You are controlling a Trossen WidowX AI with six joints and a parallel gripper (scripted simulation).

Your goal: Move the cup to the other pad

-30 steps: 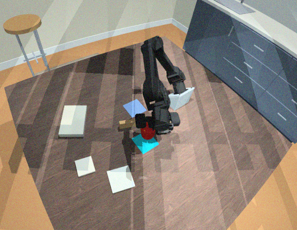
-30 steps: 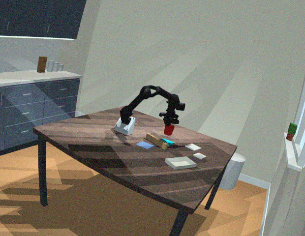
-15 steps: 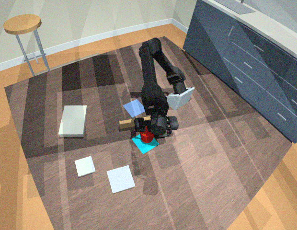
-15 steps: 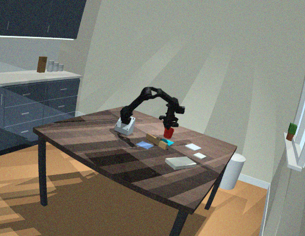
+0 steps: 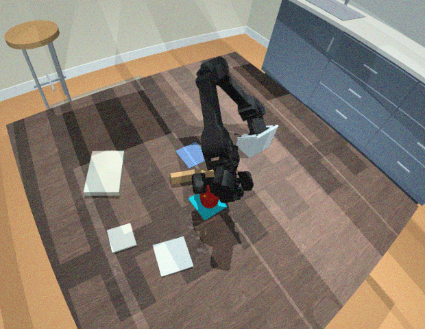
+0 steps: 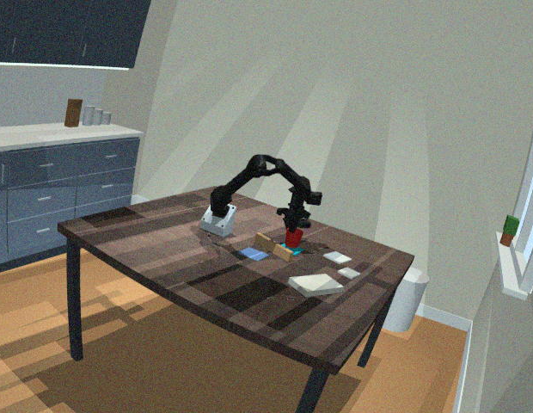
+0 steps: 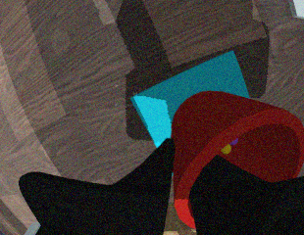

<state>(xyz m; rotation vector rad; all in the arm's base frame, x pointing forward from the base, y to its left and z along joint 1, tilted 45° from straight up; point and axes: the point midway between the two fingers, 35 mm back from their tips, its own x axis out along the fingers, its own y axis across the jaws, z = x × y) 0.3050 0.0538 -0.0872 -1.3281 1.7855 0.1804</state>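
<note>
Now: gripper tip 3 cm short of the yellow marble, 4 cm to the left of it and 2 cm above it. Also, from my gripper tip: red cup 2 cm ahead, 2 cm to the right; cyan pad 2 cm ahead, 2 cm to the right, 6 cm below; wooden bar 2 cm behind, 12 cm to the right, 4 cm below.
</note>
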